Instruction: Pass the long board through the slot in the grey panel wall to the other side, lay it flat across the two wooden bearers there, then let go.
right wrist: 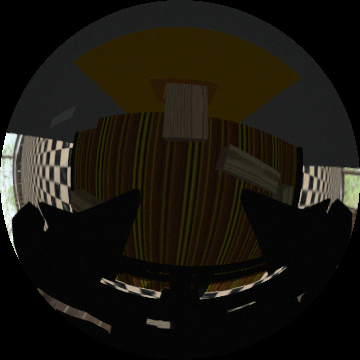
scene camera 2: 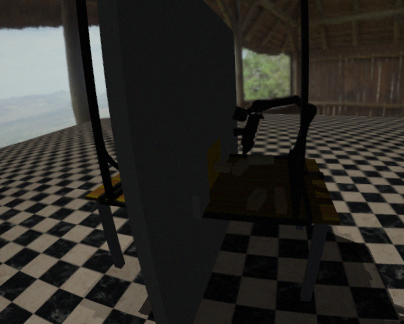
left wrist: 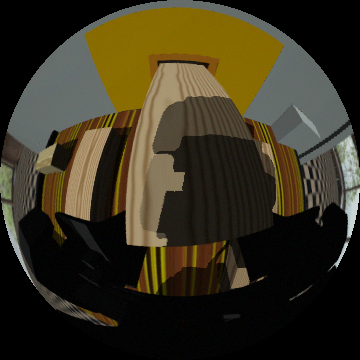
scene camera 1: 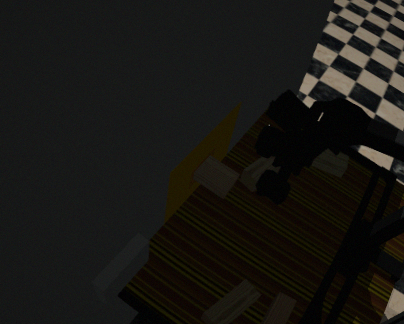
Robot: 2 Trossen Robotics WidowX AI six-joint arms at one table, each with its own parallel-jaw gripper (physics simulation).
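Places are measured from the left arm's base along level axes (x ahead, y left, z up), in centimetres.
Where they show: left gripper, fingertip midpoint: [left wrist: 192, 199]; right gripper, fingertip midpoint: [right wrist: 192, 194] [scene camera 2: 243, 153]; right arm's base at its link origin: [right wrist: 179, 276] [scene camera 1: 347, 265].
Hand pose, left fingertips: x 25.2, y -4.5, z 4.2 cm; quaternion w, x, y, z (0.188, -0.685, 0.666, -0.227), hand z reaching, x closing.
Things, the pixels of their top centre, and the offset from my left fingertips.
- long board at its top centre: [left wrist: 183, 57] [right wrist: 187, 51] [scene camera 1: 174, 139] [scene camera 2: 199, 158] dx +14.6, dy +1.0, dz +6.0 cm
- pale wooden piece at its top centre: [left wrist: 75, 204] dx -1.7, dy +15.6, dz -2.3 cm
The long board [scene camera 1: 216, 176] [scene camera 2: 222, 167] [left wrist: 145, 190] [right wrist: 186, 112] runs through the orange-framed slot [left wrist: 213, 67] [right wrist: 212, 91]. A short stretch sticks out on the right arm's side. My left gripper [left wrist: 192, 199] is shut on the board at the other side, above the striped table; scene cameras do not show it. In the left wrist view a pale wooden piece [left wrist: 87, 165] lies left of the board and another [left wrist: 240, 275] shows at its lower right. I cannot tell whether these are the bearers. My right gripper [right wrist: 192, 194] is open and empty, back from the board's end.
A yellow panel [scene camera 1: 232, 135] [left wrist: 120, 50] [right wrist: 120, 65] surrounds the slot on the grey wall [scene camera 1: 100, 100] [scene camera 2: 175, 125]. Loose wood blocks [scene camera 1: 232, 302] [scene camera 1: 330, 162] [right wrist: 250, 167] lie on the right arm's table. A grey block [scene camera 1: 122, 265] [left wrist: 295, 122] projects from the wall. Scene views are dark.
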